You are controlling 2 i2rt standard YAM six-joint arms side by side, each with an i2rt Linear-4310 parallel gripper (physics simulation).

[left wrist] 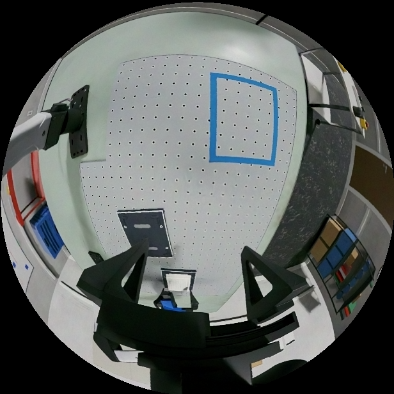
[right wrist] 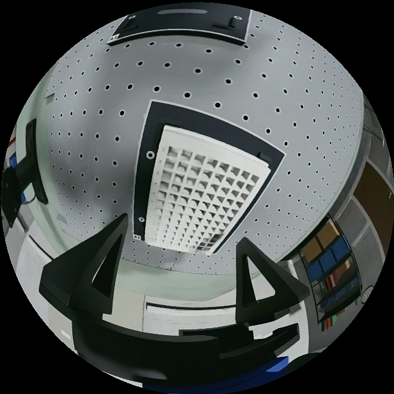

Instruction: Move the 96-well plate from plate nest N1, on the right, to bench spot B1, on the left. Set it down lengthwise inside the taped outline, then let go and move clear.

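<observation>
The white 96-well plate (left wrist: 178,282) (right wrist: 207,192) sits in the dark plate nest N1 (right wrist: 143,170), well side up. The blue taped outline (left wrist: 213,117) of the bench spot shows on the perforated board at the upper right of the left wrist view, with no plate inside it. My left gripper (left wrist: 196,248) is open, with no object between its fingers, above the board. My right gripper (right wrist: 187,233) is open; its fingertips are apart on either side of the plate's near end in the view, and the plate is not gripped. The height of the fingertips above the plate is hard to tell.
A second, empty dark nest (left wrist: 145,234) (right wrist: 180,25) lies on the perforated board (left wrist: 165,115) (right wrist: 95,145) between the outline and N1. A black mounting plate with an arm (left wrist: 79,122) stands at the left. A dark counter (left wrist: 320,170) runs beyond the bench edge.
</observation>
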